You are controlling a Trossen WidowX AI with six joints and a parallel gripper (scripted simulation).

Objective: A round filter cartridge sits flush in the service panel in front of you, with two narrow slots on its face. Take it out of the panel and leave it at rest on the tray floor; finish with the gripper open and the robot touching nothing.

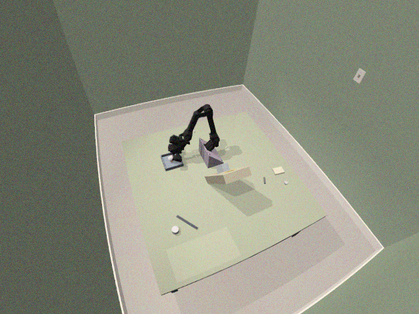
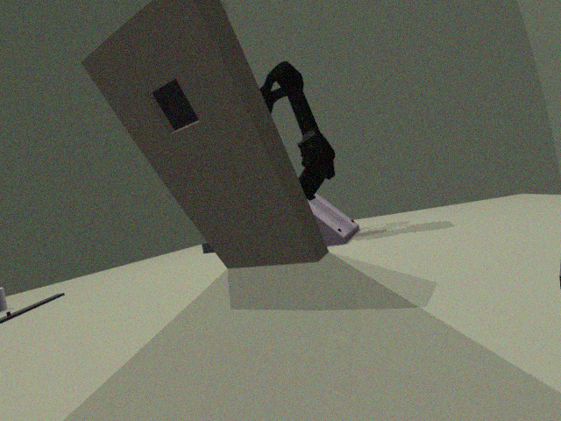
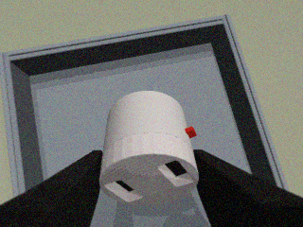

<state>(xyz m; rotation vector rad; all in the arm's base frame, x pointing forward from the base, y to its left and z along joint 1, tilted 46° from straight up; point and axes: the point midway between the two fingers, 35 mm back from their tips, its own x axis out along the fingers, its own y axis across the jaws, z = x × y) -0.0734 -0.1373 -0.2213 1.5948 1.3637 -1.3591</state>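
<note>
The round filter cartridge lies right at my gripper tip. From my gripper tip the other things lie so: white disc 56 cm ahead, 21 cm to the right, 3 cm below; service panel 40 cm ahead, 25 cm to the left, 14 cm above; blue-grey tray 1 cm to the right, 4 cm below.
</note>
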